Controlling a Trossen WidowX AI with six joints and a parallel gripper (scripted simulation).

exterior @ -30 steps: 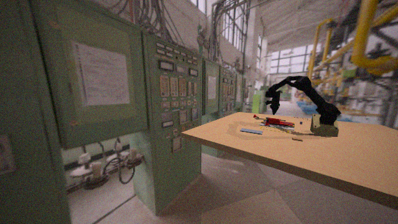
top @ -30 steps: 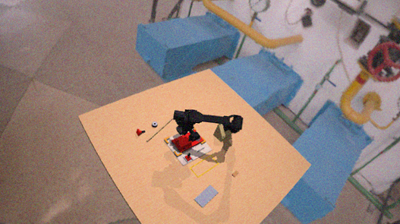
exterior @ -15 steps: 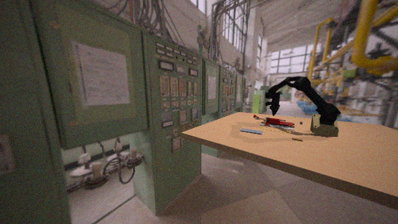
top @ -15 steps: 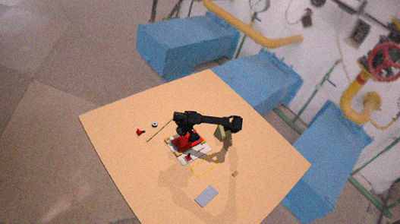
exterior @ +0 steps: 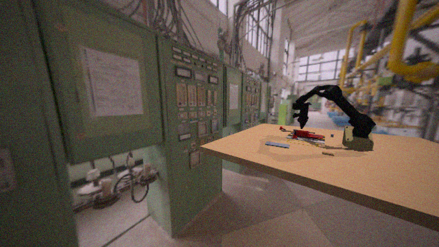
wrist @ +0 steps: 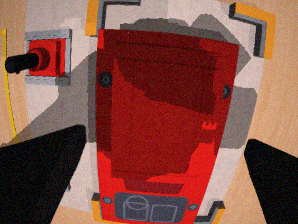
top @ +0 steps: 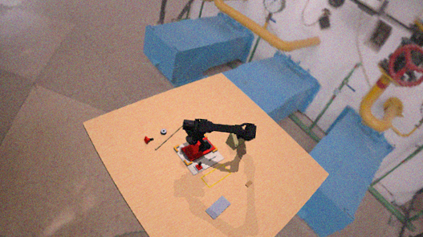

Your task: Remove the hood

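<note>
My gripper tip is now 4 cm above the red hood. From my gripper tip the other things lie so: wheel 23 cm to the right, 7 cm below, 7 cm ahead; grey-blue flat panel 38 cm to the left, 11 cm ahead, 7 cm below; thin rod 18 cm to the right, 7 cm below, 5 cm ahead.
</note>
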